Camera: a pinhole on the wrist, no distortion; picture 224 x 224 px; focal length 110.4 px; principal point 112.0 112.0 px. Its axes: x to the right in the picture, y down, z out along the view. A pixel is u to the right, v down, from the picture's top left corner.
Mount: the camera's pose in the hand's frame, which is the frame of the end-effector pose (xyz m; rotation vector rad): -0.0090 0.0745 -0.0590 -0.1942 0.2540 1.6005
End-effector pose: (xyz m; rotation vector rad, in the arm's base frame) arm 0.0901 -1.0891 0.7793 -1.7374 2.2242 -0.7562
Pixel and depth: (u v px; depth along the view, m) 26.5 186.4 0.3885
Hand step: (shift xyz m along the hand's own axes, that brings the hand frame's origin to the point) -0.2442 -0.1143 0.4090
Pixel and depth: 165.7 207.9 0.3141
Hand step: -0.2786 0.2995 0.2114
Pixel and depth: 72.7 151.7 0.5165
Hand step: -0.1697 0.0365 0.4958
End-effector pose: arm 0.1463 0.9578 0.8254 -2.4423 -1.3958 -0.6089
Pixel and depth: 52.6 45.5 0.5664
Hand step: 0.3636 -0.0466 0.5547
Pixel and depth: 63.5 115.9 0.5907
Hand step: 0.0008 -0.0093 0.5810
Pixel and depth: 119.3 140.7 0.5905
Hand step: -0.1455 0.2723 0.5032
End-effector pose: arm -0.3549 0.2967 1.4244 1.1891 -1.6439 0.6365
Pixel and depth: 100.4 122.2 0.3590
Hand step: -0.0291 0.1379 0.2973
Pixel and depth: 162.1 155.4 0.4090
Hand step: -0.1652 0.3616 0.2885
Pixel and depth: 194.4 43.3 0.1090
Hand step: 0.0584 0.1855 0.0199
